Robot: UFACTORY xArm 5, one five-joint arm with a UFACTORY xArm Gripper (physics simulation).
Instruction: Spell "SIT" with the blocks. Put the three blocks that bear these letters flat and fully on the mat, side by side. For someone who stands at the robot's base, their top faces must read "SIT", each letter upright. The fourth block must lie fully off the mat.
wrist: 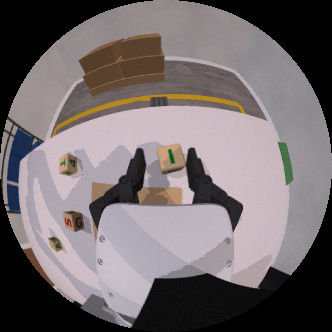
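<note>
My gripper is open, its fingers standing either side of the I block. The block is nearer the right finger, turned a little, with a green I facing up. It appears just beyond the far edge of the brown mat; its height is hard to tell. The gripper body hides much of the mat. At the left, a block with a green T and a 4 stands off the mat. Below it, a block with a red S and a G stands left of the mat. A smaller-looking block with a green A stands further down left.
The white table carries the blocks and the mat. Stacked brown boxes stand beyond its far edge. A green object is at the right edge, and a rack with blue panels is at the left.
</note>
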